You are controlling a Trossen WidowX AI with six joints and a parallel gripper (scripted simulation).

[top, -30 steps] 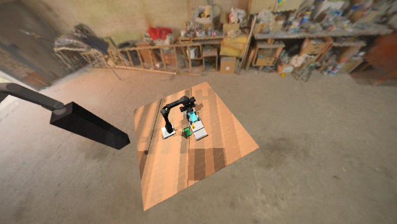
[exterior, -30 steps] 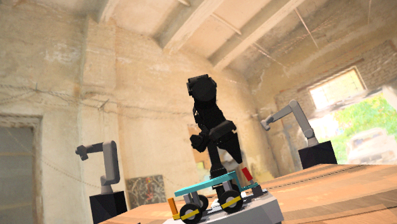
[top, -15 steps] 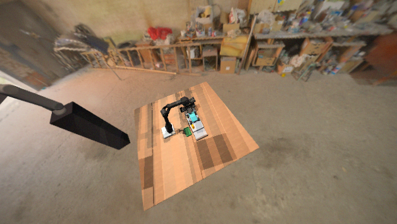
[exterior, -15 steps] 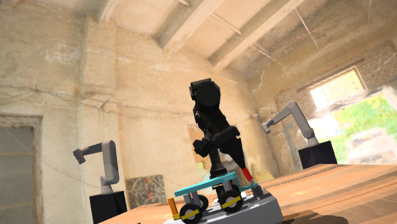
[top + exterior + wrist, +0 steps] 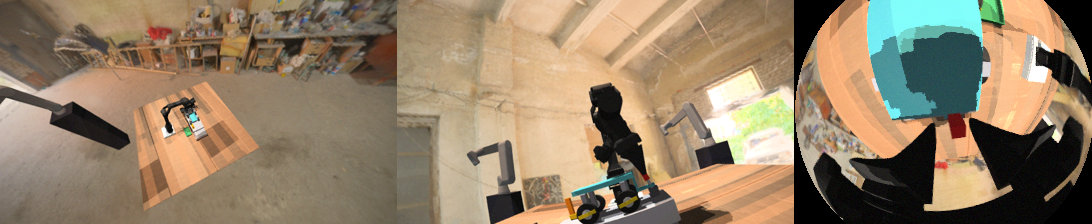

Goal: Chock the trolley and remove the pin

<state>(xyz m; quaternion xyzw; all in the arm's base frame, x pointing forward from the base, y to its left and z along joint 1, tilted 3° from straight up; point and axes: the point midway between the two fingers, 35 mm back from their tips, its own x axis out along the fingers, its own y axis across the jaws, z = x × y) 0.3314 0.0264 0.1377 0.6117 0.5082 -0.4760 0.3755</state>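
The red-headed stop pin is 2 cm below my gripper tip and 1 cm to the left of it. Also, from my gripper tip: grey ramp (11 cm to the right, 10 cm below, 1 cm behind); then trolley (10 cm to the right, 4 cm below); then green tray (18 cm to the right, 16 cm below, 16 cm behind).
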